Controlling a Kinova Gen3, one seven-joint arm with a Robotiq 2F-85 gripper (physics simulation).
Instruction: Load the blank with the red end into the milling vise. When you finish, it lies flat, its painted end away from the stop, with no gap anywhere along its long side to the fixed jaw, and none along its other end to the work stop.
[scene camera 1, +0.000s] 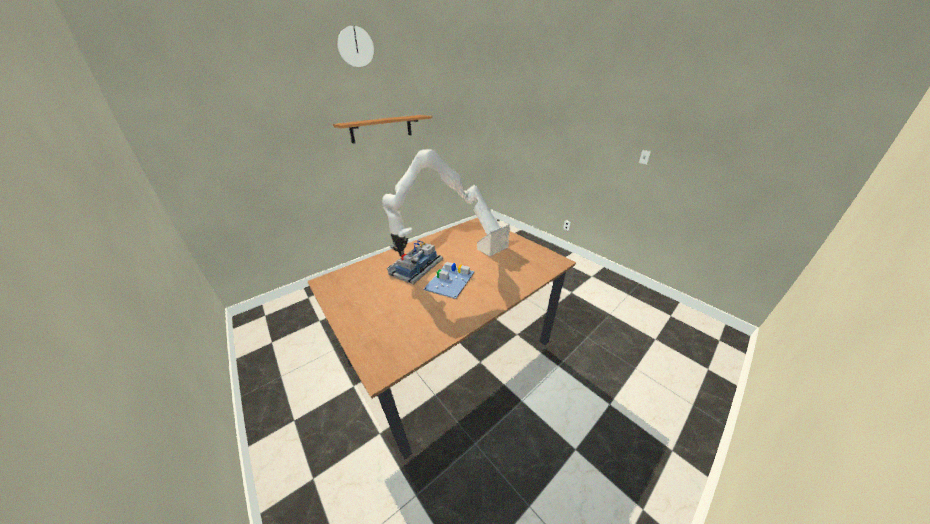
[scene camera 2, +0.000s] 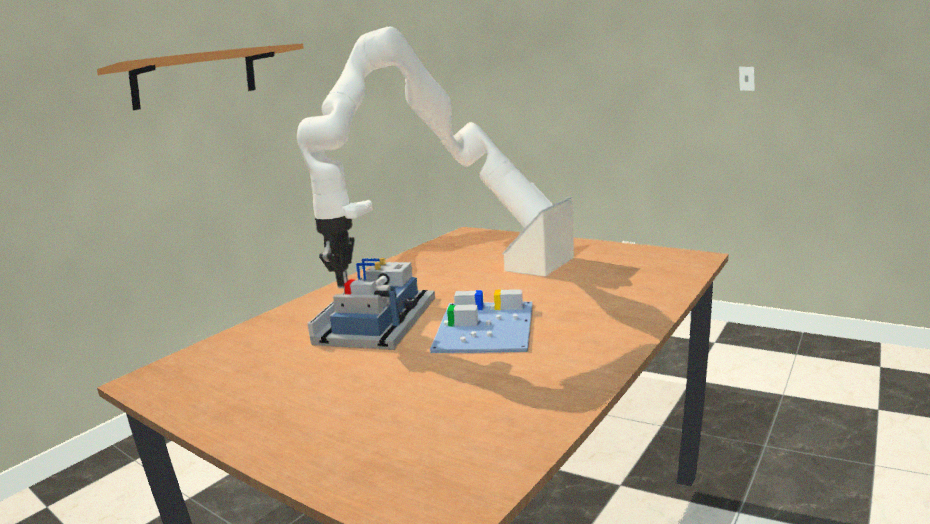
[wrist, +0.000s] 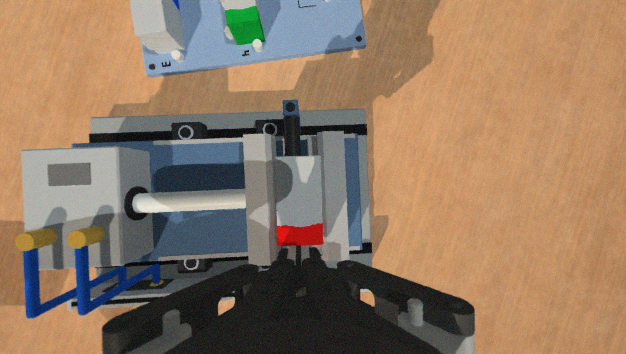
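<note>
The grey blank with the red end (wrist: 299, 200) (scene camera 2: 363, 287) lies between the jaws of the milling vise (wrist: 200, 235) (scene camera 2: 359, 323) (scene camera 1: 411, 266). Its red end faces my gripper (wrist: 299, 254) (scene camera 2: 341, 283) (scene camera 1: 401, 255), and its other end meets the black rod of the work stop (wrist: 292, 135) in the wrist view. Its long side lies along the fixed jaw (wrist: 334, 200) (scene camera 2: 356, 303); whether a thin gap remains there I cannot tell. The moving jaw (wrist: 259, 200) is close on the other side. My gripper is shut and empty, its fingertips right by the red end; contact is unclear.
The screw housing (wrist: 70, 200) and blue handles with yellow knobs (wrist: 82, 280) are at the left in the wrist view. A blue pegged board (scene camera 2: 481, 341) (wrist: 310, 40) beside the vise holds blanks with green (scene camera 2: 463, 315), blue (scene camera 2: 467, 299) and yellow (scene camera 2: 509, 299) ends.
</note>
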